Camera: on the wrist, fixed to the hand. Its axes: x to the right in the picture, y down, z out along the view.
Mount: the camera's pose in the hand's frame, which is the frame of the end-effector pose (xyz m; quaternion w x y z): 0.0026 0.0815 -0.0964 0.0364 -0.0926 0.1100 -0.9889
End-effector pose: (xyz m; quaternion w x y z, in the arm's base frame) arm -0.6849 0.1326 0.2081 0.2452 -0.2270 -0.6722 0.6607
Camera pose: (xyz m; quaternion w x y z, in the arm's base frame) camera -0.6278 0.2111 0.1274 0.7152 0.5611 -0.2832 -0.3057
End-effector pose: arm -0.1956 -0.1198 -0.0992 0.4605 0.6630 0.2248 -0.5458
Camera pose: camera -0.0797 -0.0765 -0.0738 0.4863 0.1808 -0.7650 0.3815
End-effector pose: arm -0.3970 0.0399 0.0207 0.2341 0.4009 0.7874 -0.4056
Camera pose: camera -0.3357 0.1492 0.0363 0.4421 0.7411 -0.4884 0.1293
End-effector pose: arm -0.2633 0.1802 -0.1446 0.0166 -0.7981 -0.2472 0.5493
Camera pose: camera -0.1466 0.1334 -0.1330 0.4971 0.1534 -0.8473 -0.1071
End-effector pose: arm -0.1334 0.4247 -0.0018 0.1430 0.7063 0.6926 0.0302
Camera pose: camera -0.0775 0.4427 0.1100 0.0243 -0.6758 0.7367 0.0015
